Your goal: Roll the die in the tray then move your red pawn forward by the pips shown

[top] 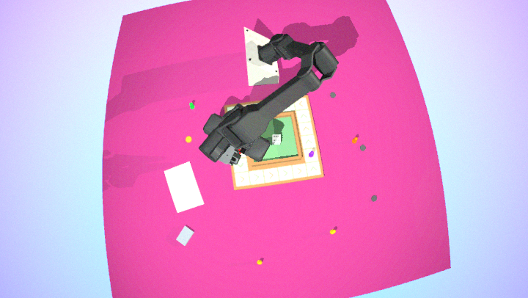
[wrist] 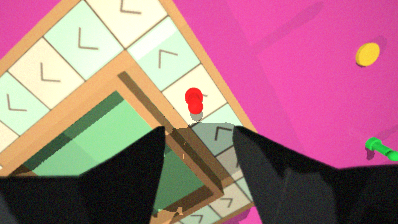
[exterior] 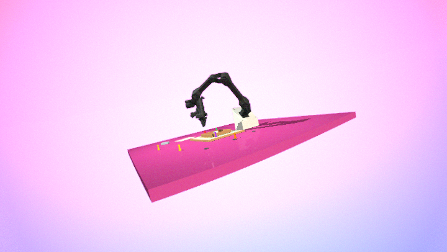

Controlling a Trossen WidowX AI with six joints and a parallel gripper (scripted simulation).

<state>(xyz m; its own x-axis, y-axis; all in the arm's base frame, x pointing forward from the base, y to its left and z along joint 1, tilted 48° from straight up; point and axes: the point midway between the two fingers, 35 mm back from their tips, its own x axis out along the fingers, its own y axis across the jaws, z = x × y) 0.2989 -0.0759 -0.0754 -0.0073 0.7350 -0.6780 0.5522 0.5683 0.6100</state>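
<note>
My gripper tip is now 50 mm above the red pawn. The rest, counted from my gripper tip: yellow disc: 60 mm behind, 170 mm to the right, 80 mm below; then green tray: 30 mm behind, 110 mm to the left, 70 mm below; then white die: 20 mm behind, 120 mm to the left, 50 mm below.
</note>
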